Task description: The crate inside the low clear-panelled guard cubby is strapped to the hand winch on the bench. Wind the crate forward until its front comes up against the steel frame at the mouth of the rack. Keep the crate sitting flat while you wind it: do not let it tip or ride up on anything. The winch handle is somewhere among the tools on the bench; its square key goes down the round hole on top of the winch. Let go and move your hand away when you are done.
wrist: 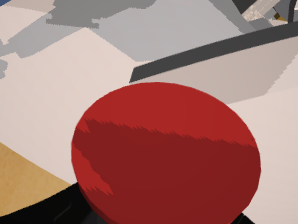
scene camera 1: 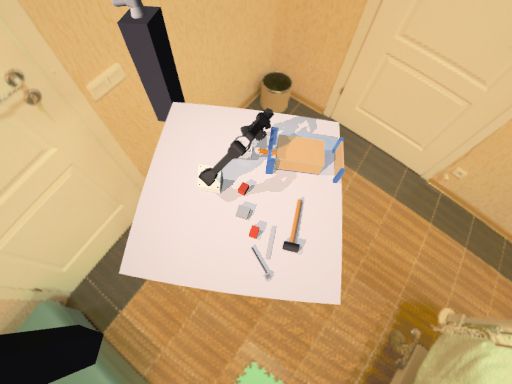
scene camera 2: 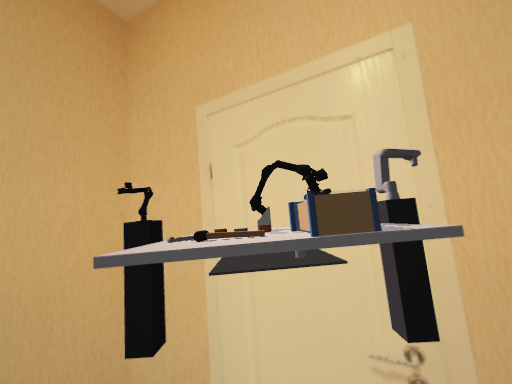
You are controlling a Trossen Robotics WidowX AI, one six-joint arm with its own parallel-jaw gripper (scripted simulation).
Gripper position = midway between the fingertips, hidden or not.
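Note:
A red knob (wrist: 156,145) is visible from the wrist, and so is the gripper (wrist: 154,175).

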